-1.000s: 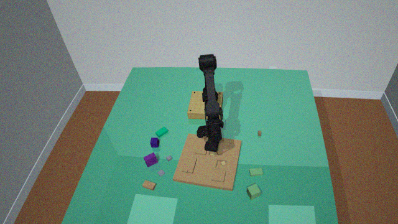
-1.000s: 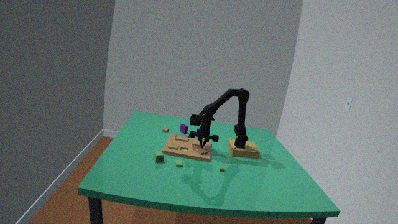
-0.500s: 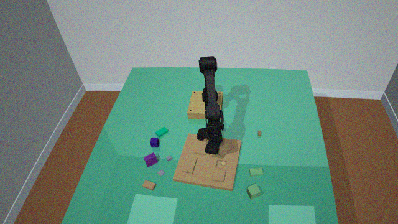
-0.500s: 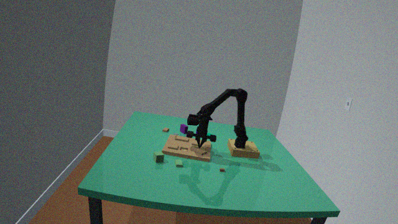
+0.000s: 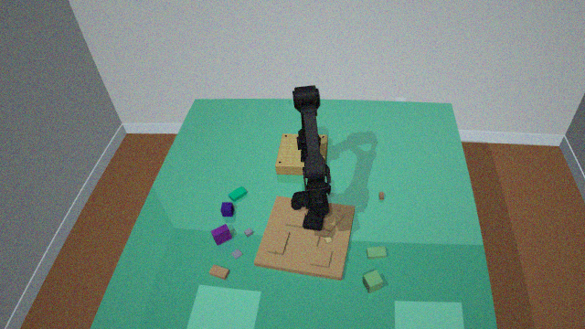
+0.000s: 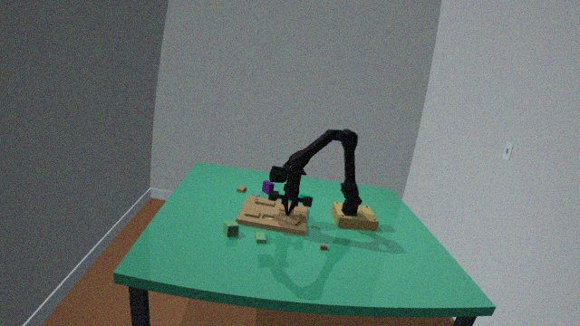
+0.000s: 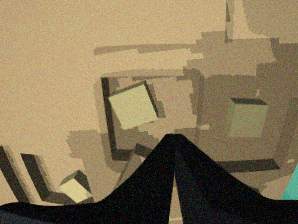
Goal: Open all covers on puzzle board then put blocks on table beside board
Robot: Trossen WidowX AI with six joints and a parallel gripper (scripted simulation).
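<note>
Now: the tan puzzle board 60 mm ahead of my gripper tip and 40 mm to the right of it. The rest, counted from my gripper tip: teal block 150 mm behind, 310 mm to the right, 20 mm below; orange block 200 mm ahead, 330 mm to the right, 20 mm below; purple cube 60 mm behind, 340 mm to the right.
</note>
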